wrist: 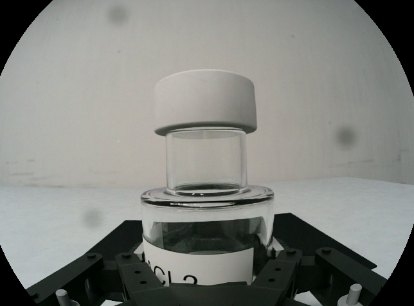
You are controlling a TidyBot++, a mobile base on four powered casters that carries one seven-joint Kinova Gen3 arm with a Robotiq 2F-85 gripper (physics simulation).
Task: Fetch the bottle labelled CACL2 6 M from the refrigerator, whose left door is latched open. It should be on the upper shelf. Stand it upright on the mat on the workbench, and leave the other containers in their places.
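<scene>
A clear glass bottle [209,216] with a wide white cap stands upright in the middle of the wrist view. Its white label shows part of the text, "CL 2"; the rest is hidden by the curve of the glass and the gripper. My gripper [209,248] is shut on the bottle's body, one finger at each side. The black mat [316,234] shows behind and to both sides of the bottle, lying on the pale workbench [45,220]. The bottle's base is hidden, so I cannot tell whether it touches the mat. The refrigerator does not show.
A plain light wall [75,100] rises beyond the workbench's far edge. The bench top extends to the left and right of the mat. Several blurred grey spots lie over the picture.
</scene>
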